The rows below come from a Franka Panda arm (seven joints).
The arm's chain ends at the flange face. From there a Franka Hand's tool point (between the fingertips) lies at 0.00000 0.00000 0.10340 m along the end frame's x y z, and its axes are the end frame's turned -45 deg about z.
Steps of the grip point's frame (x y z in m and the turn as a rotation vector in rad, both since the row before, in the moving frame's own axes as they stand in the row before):
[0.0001 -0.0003 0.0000 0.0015 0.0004 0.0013]
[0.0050 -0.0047 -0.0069 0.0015 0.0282 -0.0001]
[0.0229 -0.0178 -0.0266 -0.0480 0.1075 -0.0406]
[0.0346 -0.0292 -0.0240 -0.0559 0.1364 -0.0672]
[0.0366 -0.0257 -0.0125 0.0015 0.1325 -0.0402]
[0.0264 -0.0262 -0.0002 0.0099 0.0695 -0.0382]
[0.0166 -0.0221 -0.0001 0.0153 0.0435 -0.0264]
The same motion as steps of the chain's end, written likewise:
[-0.0001 -0.0001 0.0000 0.0013 -0.0008 0.0013]
[-0.0017 -0.0047 -0.0069 0.0210 0.0189 -0.0001]
[-0.0076 -0.0242 -0.0259 0.0421 0.1100 -0.0406]
[-0.0100 -0.0388 -0.0229 0.0569 0.1360 -0.0672]
[-0.0016 -0.0341 -0.0116 0.0948 0.0926 -0.0402]
[-0.0041 -0.0313 0.0001 0.0561 0.0421 -0.0382]
[-0.0059 -0.0230 0.0000 0.0416 0.0199 -0.0264]

